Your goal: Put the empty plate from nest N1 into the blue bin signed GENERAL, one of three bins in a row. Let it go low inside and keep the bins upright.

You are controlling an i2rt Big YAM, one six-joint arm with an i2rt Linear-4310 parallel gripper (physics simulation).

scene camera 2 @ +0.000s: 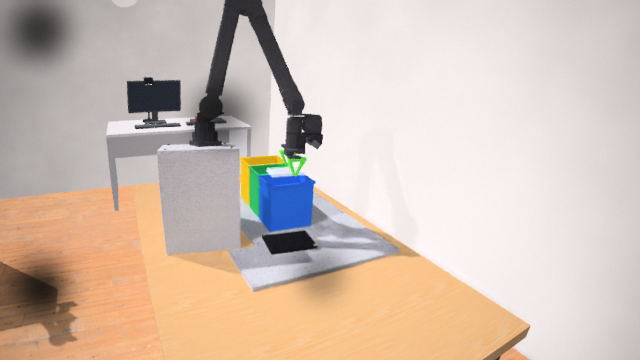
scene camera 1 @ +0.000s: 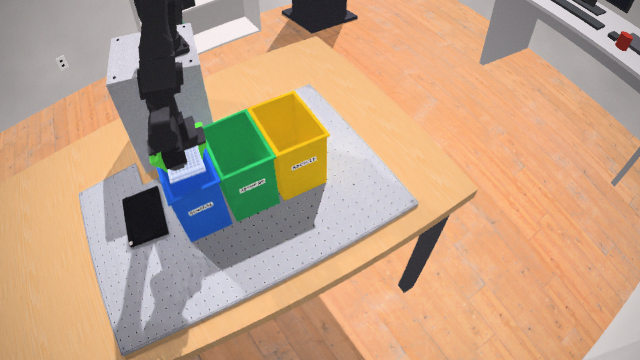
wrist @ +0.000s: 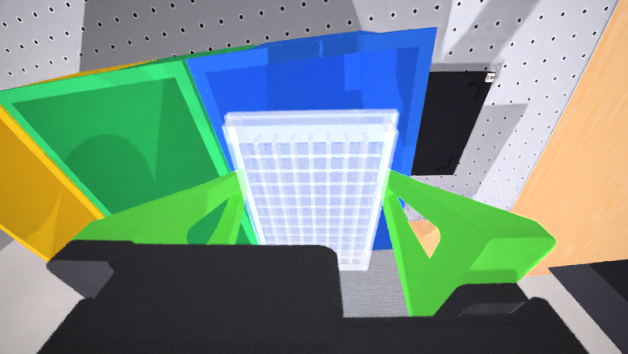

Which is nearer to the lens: the yellow bin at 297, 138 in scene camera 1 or the blue bin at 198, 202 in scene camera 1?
The blue bin.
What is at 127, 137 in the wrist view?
A green bin.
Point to a black nest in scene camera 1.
144, 212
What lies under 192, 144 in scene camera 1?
The gripper.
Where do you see a white plate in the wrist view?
308, 177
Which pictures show the blue bin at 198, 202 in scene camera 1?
Scene camera 2, scene camera 1 and the wrist view: all of them.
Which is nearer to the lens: the green bin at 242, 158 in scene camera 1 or the blue bin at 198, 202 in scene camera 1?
The blue bin.
